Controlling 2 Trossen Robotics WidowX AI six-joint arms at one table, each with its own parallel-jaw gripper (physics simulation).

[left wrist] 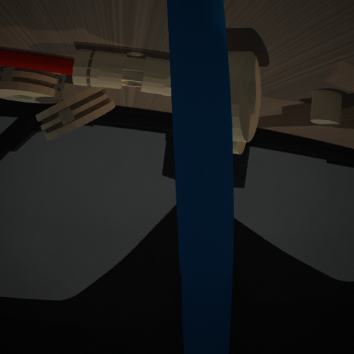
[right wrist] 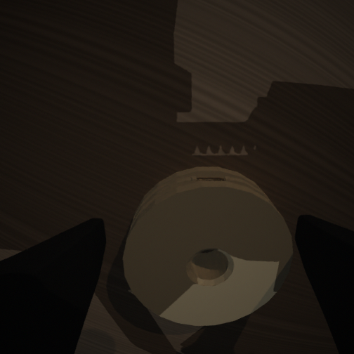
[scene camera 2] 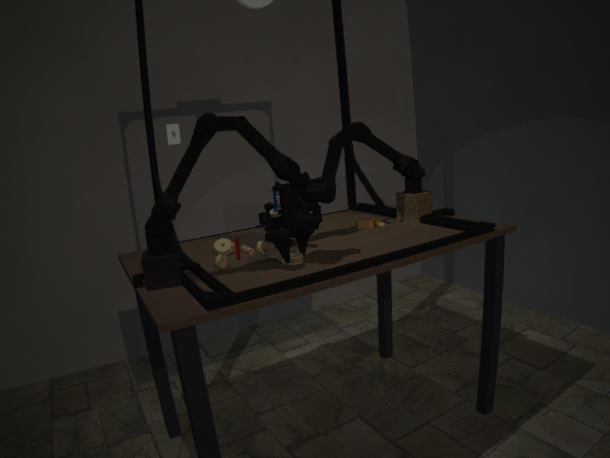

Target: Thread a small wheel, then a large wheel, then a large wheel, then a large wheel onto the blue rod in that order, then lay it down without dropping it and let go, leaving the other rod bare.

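Where they show: left gripper, fingertip midpoint: [scene camera 2: 265,230]; right gripper, fingertip midpoint: [scene camera 2: 295,259]; left arm's base, origin of the base link: [scene camera 2: 413,192]; right arm's base, origin of the base link: [scene camera 2: 160,252].
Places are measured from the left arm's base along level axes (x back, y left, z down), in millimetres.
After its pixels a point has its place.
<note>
My left gripper [left wrist: 193,212] is shut on the blue rod [scene camera 2: 275,201] @(x -565, y -105, z -46 mm) [left wrist: 202,125]. The rod is upright above the table in the scene view. Pale pieces show beside it and at its lower end [scene camera 2: 274,213] @(x -576, y -101, z -9 mm); I cannot tell their sizes or whether they are threaded. My right gripper [scene camera 2: 295,255] @(x -625, y 58, z 101 mm) [right wrist: 202,230] is open, pointing down. A pale large wheel [scene camera 2: 296,260] @(x -637, y 78, z 98 mm) [right wrist: 165,225] lies flat between its fingers, hole upward, with gaps at both sides. The bare red rod [scene camera 2: 238,250] @(x -679, y -175, z 100 mm) [left wrist: 37,61] is at the left. Another wheel [scene camera 2: 222,245] @(x -717, y -210, z 80 mm) lies near it.
More pale wheels [scene camera 2: 221,261] @(x -801, y -59, z 86 mm) [scene camera 2: 261,247] @(x -642, y -92, z 85 mm) and a small pale part [scene camera 2: 247,249] @(x -667, y -137, z 93 mm) are around the red rod. A short pale cylinder [left wrist: 326,107] shows in the left wrist view. A wooden block [scene camera 2: 364,224] @(x -204, y -75, z 95 mm) and a yellow piece [scene camera 2: 378,223] @(x -139, y -65, z 103 mm) lie at the back right. The arms crowd together mid-table.
</note>
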